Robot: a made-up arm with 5 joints.
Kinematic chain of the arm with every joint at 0, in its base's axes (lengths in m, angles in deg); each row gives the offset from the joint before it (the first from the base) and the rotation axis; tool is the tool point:
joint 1: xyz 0 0 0.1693 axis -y
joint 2: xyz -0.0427 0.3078 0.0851 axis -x
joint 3: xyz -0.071 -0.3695 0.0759 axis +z
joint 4: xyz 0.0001 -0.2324 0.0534 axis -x
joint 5: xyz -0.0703 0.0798 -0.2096 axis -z
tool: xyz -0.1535 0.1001 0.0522
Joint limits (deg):
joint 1: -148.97..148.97
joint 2: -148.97..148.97
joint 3: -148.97..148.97
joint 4: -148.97..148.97
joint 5: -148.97..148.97
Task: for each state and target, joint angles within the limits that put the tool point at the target. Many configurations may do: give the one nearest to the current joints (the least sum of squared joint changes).
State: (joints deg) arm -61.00 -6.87 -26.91 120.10 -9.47
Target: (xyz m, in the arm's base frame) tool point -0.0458 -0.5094 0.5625
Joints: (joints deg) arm -64.59 -3.03 -4.20 126.92 -2.49
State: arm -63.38 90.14 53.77 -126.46 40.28
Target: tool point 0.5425 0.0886 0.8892
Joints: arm -39.67 47.15 33.80 -147.35 30.96
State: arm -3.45 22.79 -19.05 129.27 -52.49
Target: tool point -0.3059 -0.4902 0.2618
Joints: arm 1.70 -13.45 7.83 123.40 -53.10
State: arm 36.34 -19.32 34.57 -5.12 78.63
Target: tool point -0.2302 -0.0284 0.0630
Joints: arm 62.63 -1.34 26.28 -21.33 59.43
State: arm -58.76 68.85 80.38 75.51 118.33
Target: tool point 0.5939 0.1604 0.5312
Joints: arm -39.78 80.43 45.53 91.88 112.00
